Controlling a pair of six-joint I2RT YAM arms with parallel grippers.
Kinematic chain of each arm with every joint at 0, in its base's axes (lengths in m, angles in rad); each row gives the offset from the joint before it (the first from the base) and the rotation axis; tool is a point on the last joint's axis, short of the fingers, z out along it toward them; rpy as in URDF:
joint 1: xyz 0 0 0.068 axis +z
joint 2: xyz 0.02 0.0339 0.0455 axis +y
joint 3: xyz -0.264 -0.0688 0 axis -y
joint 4: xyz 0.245 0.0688 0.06 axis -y
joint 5: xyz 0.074 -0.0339 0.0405 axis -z
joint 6: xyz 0.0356 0 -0.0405 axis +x
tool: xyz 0 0 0 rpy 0 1.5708 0
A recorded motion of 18 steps. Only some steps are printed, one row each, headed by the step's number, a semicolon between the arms.
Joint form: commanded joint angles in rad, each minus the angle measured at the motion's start. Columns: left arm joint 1, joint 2, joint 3, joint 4, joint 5, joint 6; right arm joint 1, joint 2, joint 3, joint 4, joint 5, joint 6.
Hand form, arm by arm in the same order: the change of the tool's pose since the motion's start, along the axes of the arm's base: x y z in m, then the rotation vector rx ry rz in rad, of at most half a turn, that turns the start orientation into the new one. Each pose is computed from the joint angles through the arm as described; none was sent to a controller.
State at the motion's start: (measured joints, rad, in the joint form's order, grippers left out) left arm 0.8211 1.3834 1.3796 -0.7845 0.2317 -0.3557; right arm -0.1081 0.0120 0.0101 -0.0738 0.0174 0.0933
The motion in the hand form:
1: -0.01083 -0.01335 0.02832 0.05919 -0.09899 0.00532; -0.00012 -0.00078 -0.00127 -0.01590 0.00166 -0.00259
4: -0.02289 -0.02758 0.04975 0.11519 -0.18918 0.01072; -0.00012 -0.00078 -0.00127 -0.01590 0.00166 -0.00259
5: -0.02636 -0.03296 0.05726 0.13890 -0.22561 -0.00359; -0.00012 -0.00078 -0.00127 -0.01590 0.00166 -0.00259
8: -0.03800 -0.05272 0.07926 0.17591 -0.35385 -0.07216; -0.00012 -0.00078 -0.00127 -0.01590 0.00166 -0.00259
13: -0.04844 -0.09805 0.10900 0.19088 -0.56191 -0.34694; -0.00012 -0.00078 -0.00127 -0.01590 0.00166 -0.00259
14: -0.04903 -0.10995 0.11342 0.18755 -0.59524 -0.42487; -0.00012 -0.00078 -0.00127 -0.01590 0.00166 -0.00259
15: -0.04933 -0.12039 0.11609 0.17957 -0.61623 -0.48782; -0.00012 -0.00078 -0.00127 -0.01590 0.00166 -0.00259
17: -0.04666 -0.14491 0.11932 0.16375 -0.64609 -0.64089; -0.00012 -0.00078 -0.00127 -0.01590 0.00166 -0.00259
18: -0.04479 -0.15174 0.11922 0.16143 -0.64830 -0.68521; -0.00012 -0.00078 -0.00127 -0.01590 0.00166 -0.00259
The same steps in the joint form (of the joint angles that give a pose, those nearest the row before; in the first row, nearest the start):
1: -0.0023 -0.0732 0.0217 0.0229 0.0156 -0.0298; -0.0087 -0.0053 -0.0049 0.0000 -0.0049 -0.0164
4: -0.0046 -0.1472 0.0218 0.0583 0.0252 -0.0576; -0.0087 -0.0053 -0.0049 0.0000 -0.0049 -0.0164
5: -0.0072 -0.1717 0.0218 0.0770 0.0393 -0.0591; -0.0087 -0.0053 -0.0049 0.0000 -0.0049 -0.0164
8: -0.0175 -0.2483 0.0217 0.1263 0.1205 -0.0855; -0.0087 -0.0053 -0.0049 0.0000 -0.0049 -0.0164
13: -0.1087 -0.3578 0.0214 0.2064 0.3284 -0.1137; -0.0087 -0.0053 -0.0049 0.0000 -0.0049 -0.0164
14: -0.1495 -0.3769 0.0213 0.2171 0.3666 -0.1133; -0.0087 -0.0053 -0.0049 0.0000 -0.0049 -0.0164
15: -0.1908 -0.3918 0.0214 0.2190 0.3895 -0.1129; -0.0087 -0.0053 -0.0049 0.0000 -0.0049 -0.0164
17: -0.3136 -0.4135 0.0214 0.2171 0.4158 -0.0938; -0.0087 -0.0053 -0.0049 0.0000 -0.0049 -0.0164
18: -0.3544 -0.4154 0.0210 0.2144 0.4158 -0.0816; -0.0087 -0.0053 -0.0049 0.0000 -0.0049 -0.0164

